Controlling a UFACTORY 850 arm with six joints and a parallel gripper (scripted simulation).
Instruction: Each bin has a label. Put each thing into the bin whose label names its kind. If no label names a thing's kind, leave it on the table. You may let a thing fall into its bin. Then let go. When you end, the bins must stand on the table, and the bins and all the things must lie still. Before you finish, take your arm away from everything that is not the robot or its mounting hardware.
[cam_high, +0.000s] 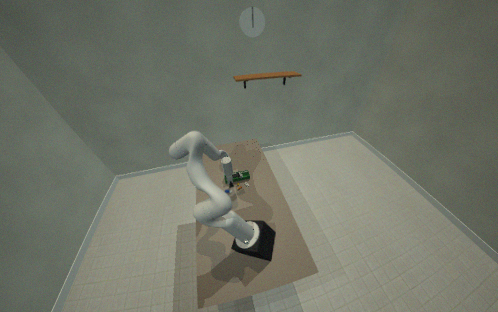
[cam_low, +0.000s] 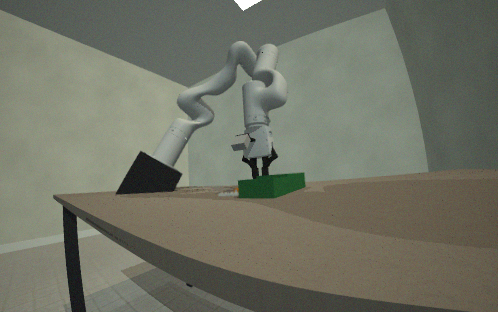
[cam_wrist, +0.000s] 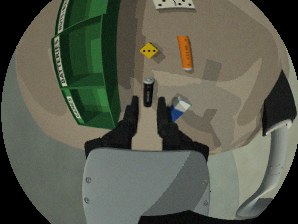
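The black battery is 50 mm below my hand. Round my hand: blue thing (60 mm behind, 50 mm below, 30 mm to the left); orange battery (70 mm to the right, 50 mm below, 40 mm behind); yellow die (70 mm to the right, 50 mm below, 10 mm ahead).
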